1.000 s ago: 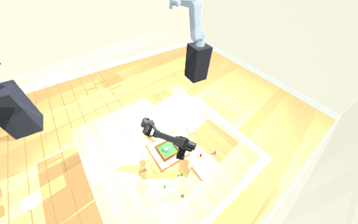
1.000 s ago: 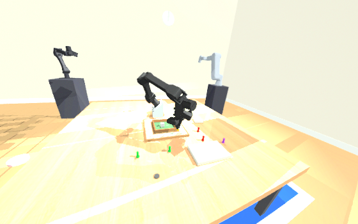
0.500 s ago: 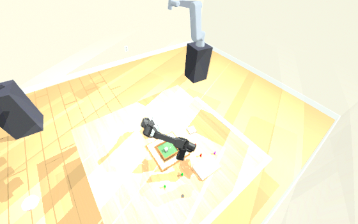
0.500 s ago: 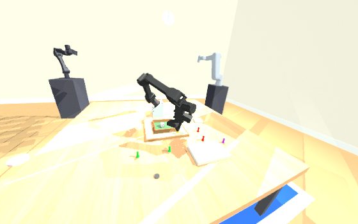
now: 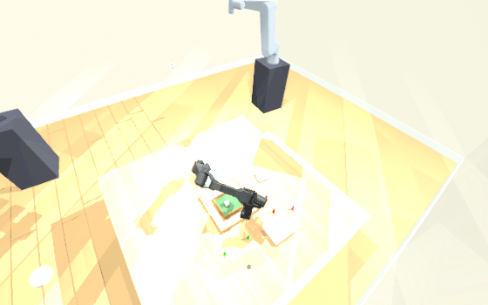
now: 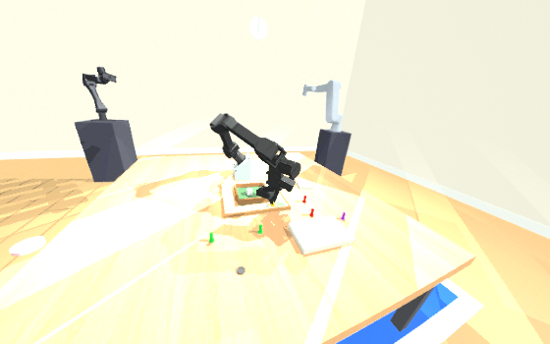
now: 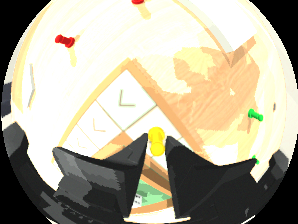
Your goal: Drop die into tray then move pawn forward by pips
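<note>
Now: gripper tip right at the yellow pawn. Round my gripper tip: white die (11 cm behind, 9 cm to the right); white slab (19 cm ahead, 13 cm to the left, 2 cm below); purple pawn (12 cm ahead, 27 cm to the left, 1 cm below).
</note>
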